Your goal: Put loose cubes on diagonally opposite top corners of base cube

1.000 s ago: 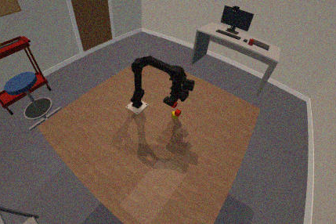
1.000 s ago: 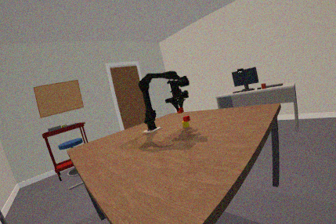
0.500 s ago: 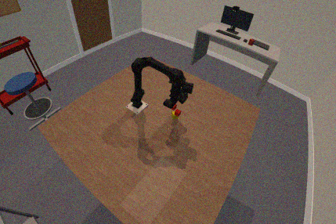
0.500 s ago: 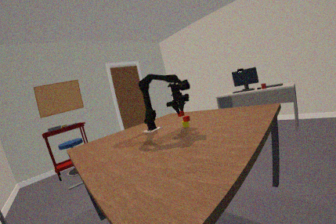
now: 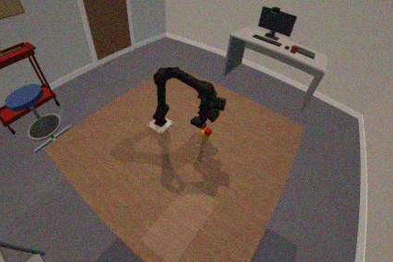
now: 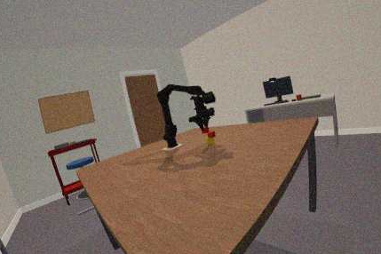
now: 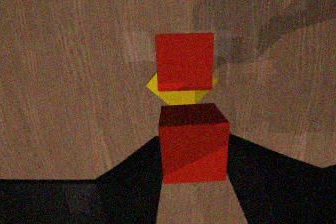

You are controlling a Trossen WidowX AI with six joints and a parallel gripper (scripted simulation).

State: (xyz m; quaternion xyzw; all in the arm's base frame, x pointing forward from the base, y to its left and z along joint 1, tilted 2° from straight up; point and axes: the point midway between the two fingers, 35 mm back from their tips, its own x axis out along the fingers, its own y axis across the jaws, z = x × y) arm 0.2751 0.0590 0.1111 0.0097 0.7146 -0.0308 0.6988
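Now: the yellow base cube 7 cm below my gripper tip and 2 cm ahead of it.
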